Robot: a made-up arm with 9 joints.
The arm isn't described. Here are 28 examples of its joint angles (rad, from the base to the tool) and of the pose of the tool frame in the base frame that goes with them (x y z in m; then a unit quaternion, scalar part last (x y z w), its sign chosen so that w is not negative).
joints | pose
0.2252 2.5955 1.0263 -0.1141 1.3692 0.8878 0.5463 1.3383 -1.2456 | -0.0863 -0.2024 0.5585 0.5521 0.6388 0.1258 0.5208
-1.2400 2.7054 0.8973 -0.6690 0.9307 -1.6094 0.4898 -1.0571 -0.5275 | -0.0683 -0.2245 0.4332 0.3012 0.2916 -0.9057 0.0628
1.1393 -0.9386 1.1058 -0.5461 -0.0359 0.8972 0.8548 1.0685 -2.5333 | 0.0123 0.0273 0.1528 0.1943 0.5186 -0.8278 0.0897
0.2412 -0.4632 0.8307 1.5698 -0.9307 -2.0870 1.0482 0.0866 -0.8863 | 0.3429 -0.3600 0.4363 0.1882 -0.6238 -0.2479 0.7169
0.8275 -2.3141 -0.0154 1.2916 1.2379 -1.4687 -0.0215 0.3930 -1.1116 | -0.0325 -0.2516 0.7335 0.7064 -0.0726 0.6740 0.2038
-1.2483 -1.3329 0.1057 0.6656 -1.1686 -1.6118 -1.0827 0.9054 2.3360 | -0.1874 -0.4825 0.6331 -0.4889 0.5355 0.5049 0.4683
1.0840 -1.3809 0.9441 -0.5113 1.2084 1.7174 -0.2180 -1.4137 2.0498 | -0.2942 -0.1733 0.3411 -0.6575 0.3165 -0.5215 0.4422
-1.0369 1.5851 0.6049 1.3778 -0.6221 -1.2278 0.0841 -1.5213 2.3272 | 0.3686 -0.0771 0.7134 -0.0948 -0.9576 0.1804 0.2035
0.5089 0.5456 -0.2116 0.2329 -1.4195 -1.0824 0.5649 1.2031 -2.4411 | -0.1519 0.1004 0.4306 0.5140 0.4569 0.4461 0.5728
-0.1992 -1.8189 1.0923 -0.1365 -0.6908 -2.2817 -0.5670 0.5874 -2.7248 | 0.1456 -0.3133 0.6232 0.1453 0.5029 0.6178 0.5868
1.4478 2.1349 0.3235 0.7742 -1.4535 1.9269 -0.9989 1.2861 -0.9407 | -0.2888 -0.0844 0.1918 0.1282 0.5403 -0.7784 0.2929
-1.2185 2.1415 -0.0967 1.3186 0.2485 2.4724 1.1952 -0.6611 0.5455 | 0.2243 -0.4965 0.1332 -0.0049 0.2570 0.8878 0.3818
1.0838 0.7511 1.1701 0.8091 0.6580 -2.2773 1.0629 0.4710 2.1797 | -0.0115 -0.1376 0.1121 0.0638 -0.8718 0.1064 0.4738
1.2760 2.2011 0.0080 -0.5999 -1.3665 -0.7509 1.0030 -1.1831 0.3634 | -0.4839 -0.4732 0.5133 0.1611 0.8715 0.4222 0.1902
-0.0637 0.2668 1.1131 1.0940 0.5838 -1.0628 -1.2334 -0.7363 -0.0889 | 0.2174 -0.0415 0.3358 0.6040 0.7382 0.0325 0.2986
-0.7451 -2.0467 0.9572 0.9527 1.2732 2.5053 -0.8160 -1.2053 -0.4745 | 0.0263 -0.1721 0.5798 -0.5488 -0.3241 0.6562 0.4039
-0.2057 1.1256 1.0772 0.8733 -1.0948 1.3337 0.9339 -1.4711 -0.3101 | 0.3039 -0.0849 0.5437 0.8343 -0.4242 0.1069 0.3356
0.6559 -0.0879 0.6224 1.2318 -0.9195 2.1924 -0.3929 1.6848 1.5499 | 0.0894 -0.0329 0.3453 -0.0814 0.7574 -0.3742 0.5289
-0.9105 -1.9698 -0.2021 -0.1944 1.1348 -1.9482 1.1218 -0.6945 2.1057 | -0.2198 0.0166 0.4207 -0.4570 0.5679 -0.4810 0.4871
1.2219 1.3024 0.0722 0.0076 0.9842 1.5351 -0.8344 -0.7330 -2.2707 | -0.0937 -0.3289 0.4278 0.5167 0.5656 -0.6021 0.2247
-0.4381 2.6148 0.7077 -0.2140 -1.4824 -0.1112 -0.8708 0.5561 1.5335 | 0.4335 -0.4764 0.2903 -0.7401 -0.3971 0.3824 0.3852
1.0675 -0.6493 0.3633 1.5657 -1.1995 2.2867 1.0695 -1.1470 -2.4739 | 0.0650 -0.2384 0.4131 -0.2289 0.8720 0.0067 0.4326
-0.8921 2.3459 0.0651 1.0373 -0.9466 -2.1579 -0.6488 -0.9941 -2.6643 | 0.4185 -0.2041 0.3007 -0.2700 -0.5981 0.7543 0.0194
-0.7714 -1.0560 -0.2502 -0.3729 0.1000 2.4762 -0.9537 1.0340 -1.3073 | -0.0496 0.0726 0.4712 0.8060 0.5377 -0.0319 0.2452
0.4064 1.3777 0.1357 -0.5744 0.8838 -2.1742 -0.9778 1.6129 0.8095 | -0.0186 -0.5967 0.3258 -0.1372 -0.6708 -0.7225 0.0963
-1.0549 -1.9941 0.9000 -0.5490 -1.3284 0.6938 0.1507 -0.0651 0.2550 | -0.1164 -0.3270 0.8494 0.9229 0.2130 0.2903 0.1365
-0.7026 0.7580 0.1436 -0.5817 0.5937 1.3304 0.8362 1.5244 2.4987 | 0.2872 -0.2364 0.2544 0.3295 -0.3577 -0.2927 0.8233
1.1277 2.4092 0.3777 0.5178 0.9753 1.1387 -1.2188 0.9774 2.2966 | 0.0727 -0.3813 0.5082 0.7114 0.2452 -0.5209 0.4030
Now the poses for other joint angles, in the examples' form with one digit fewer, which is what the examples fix.
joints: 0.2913 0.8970 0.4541 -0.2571 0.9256 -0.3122 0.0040 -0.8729 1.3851
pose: -0.026 -0.573 0.219 -0.718 0.208 0.171 0.642
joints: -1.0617 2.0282 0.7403 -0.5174 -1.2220 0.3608 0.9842 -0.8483 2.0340
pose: 0.390 -0.303 0.614 0.560 0.806 -0.118 0.148
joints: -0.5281 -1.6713 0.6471 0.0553 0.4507 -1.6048 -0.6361 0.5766 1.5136
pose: 0.022 0.099 0.710 0.444 -0.807 0.296 0.250
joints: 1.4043 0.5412 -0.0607 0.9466 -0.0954 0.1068 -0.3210 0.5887 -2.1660
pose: -0.169 0.058 0.339 -0.300 -0.728 0.486 0.380
